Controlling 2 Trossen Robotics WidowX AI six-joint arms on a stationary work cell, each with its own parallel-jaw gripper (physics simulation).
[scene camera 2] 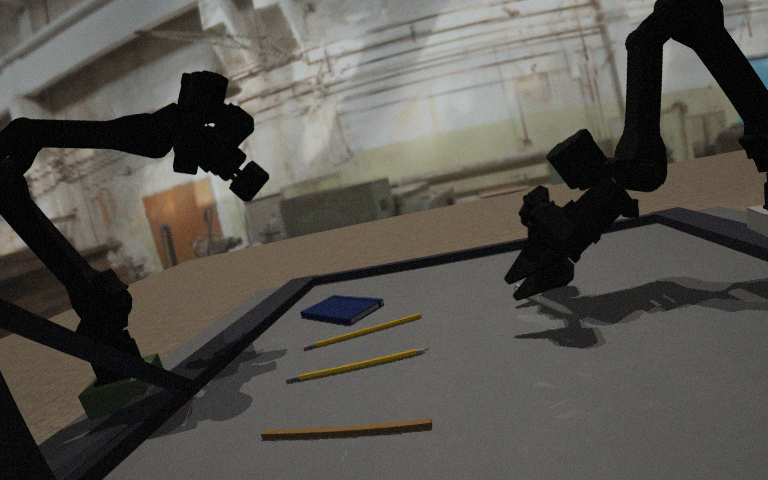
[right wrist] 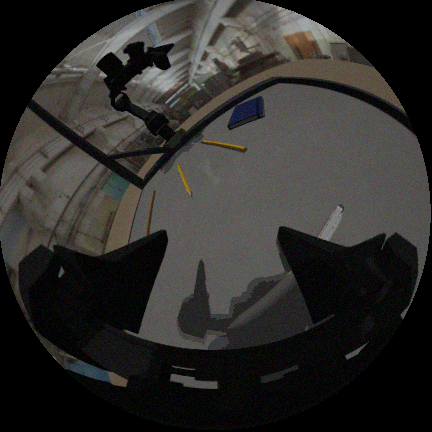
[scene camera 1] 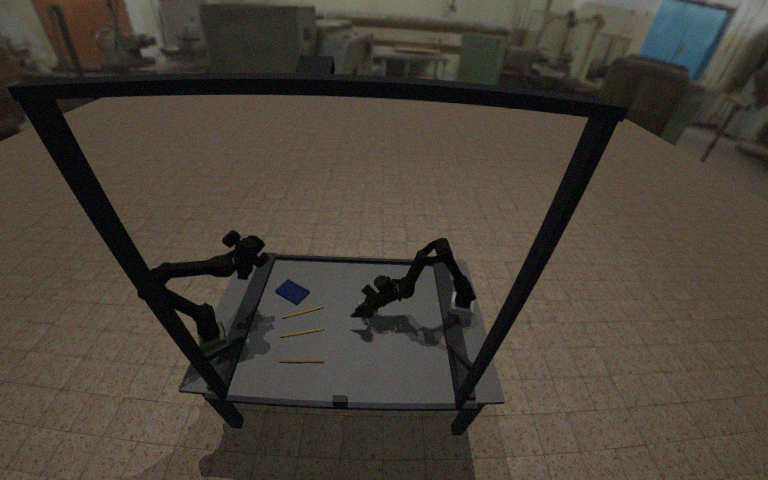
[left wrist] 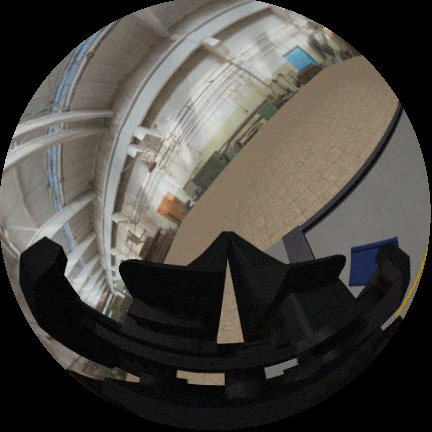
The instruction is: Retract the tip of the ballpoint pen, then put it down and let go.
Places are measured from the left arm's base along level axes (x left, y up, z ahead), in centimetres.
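Where they show: left gripper, between the fingertips: (scene camera 2: 234, 162) (right wrist: 173, 43) (left wrist: 226, 236); right gripper, between the fingertips: (scene camera 2: 510, 290) (right wrist: 223, 234) (scene camera 1: 353, 313); left arm's base, origin of its link: (right wrist: 171, 136) (scene camera 1: 210, 334); right arm's base, origin of its link: (scene camera 1: 462, 302).
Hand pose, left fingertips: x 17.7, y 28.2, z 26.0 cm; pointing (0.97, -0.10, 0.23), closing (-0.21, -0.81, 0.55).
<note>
Things, the pixels of their top centre, and the offset from my left fingertips.
- ballpoint pen, centre of its top: (right wrist: 290, 278) (scene camera 2: 540, 294) dx -34.6, dy -30.8, dz +36.4 cm
- blue notebook, centre of its top: (scene camera 2: 340, 305) (left wrist: 375, 261) (right wrist: 245, 107) (scene camera 1: 292, 290) dx -8.0, dy -31.0, dz +12.1 cm
- brown stick, centre of its top: (scene camera 2: 340, 428) (right wrist: 149, 210) (scene camera 1: 301, 361) dx -43.9, dy -31.5, dz +3.6 cm
The ballpoint pen (scene camera 2: 552, 304) (right wrist: 330, 222) is white and grey and lies on the table beneath my right gripper (scene camera 1: 355, 314) (scene camera 2: 512, 287) (right wrist: 223, 231). In the right wrist view its clip end shows beyond the finger at the picture's right, that finger hides part of its middle, and the other end lies in shadow; whether its tip is out I cannot tell. My right gripper is open and empty, low over the table and pointing down at a slant. My left gripper (left wrist: 226, 236) (right wrist: 173, 43) is shut and empty, raised over the table's left side.
A blue notebook (scene camera 1: 292, 291) (scene camera 2: 341, 310) (right wrist: 247, 113) lies toward the back left. Two yellow pencils (scene camera 2: 362, 332) (scene camera 2: 356, 366) lie nearer the front, and a brown stick (scene camera 1: 301, 361) (scene camera 2: 346, 430) nearer still. Dark frame posts (scene camera 1: 84, 186) (scene camera 1: 543, 237) rise at both sides.
</note>
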